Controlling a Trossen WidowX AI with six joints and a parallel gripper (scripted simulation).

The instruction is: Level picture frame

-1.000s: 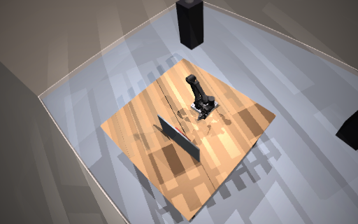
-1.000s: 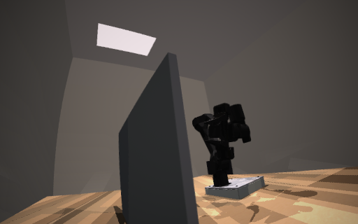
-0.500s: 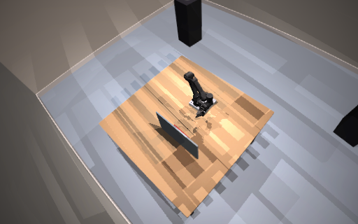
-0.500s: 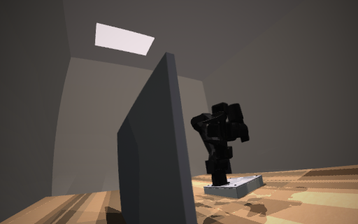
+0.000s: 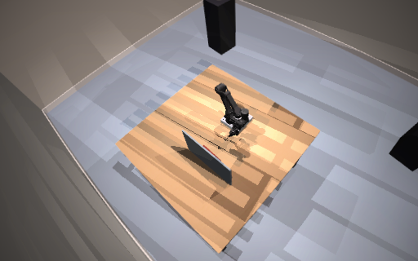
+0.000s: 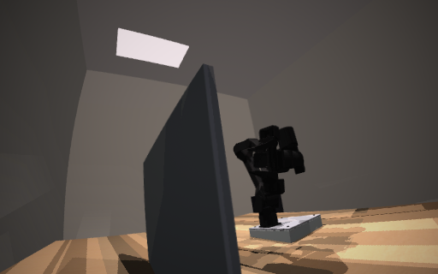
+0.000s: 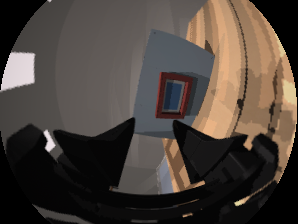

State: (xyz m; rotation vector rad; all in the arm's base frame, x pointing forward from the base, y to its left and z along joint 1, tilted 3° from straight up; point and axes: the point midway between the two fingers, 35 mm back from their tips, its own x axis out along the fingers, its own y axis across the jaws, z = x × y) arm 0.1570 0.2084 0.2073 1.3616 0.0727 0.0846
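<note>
The red picture frame lies 20 cm ahead of my gripper tip and 9 cm below it. From my gripper tip the other things lie so: grey wall panel (21 cm ahead, 1 cm to the right, 10 cm below).
</note>
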